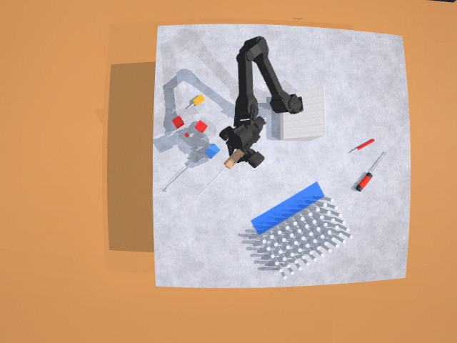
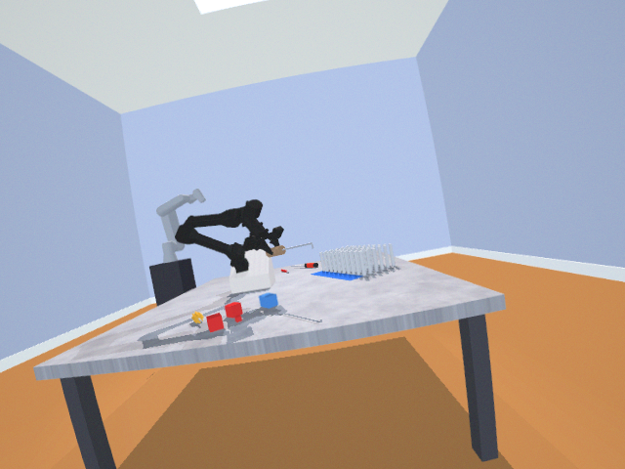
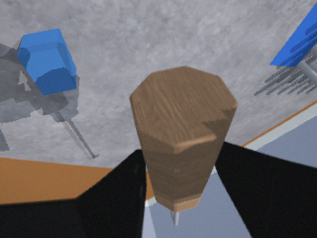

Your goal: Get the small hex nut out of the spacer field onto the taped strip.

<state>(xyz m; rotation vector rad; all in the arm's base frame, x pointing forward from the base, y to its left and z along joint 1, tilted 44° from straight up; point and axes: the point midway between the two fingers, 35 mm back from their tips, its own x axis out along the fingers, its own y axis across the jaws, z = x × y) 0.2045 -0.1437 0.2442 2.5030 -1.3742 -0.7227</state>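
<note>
Right now my gripper tip is 240 mm short of the blue taped strip, 240 mm to the right of it and 180 mm above it. The rest, counted from my gripper tip: blue cube (50 mm behind, 90 mm to the right, 160 mm below); then yellow-handled tool (290 mm behind, 150 mm to the right, 160 mm below); then hook tool (70 mm ahead, 80 mm to the right, 10 mm above).
</note>
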